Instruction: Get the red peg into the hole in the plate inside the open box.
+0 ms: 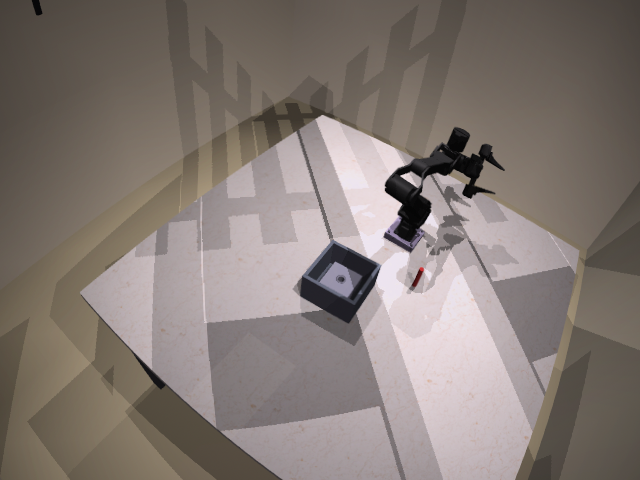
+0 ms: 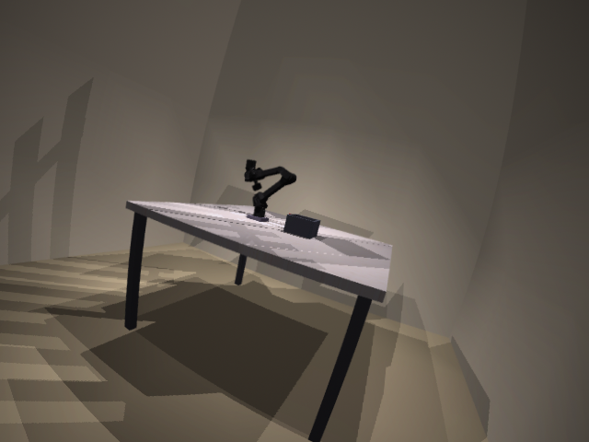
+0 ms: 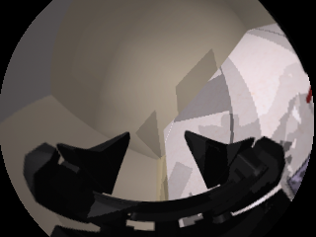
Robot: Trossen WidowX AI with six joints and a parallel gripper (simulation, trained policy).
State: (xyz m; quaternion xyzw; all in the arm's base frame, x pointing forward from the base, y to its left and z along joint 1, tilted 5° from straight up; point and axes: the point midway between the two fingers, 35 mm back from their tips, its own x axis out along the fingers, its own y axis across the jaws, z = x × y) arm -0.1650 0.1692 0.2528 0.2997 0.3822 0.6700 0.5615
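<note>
Right now the red peg is 350 mm ahead of my gripper tip, 210 mm below it and 100 mm to the right of it. Round my gripper tip: dark box: 510 mm ahead, 280 mm to the right, 220 mm below; then plate: 510 mm ahead, 280 mm to the right, 210 mm below.
</note>
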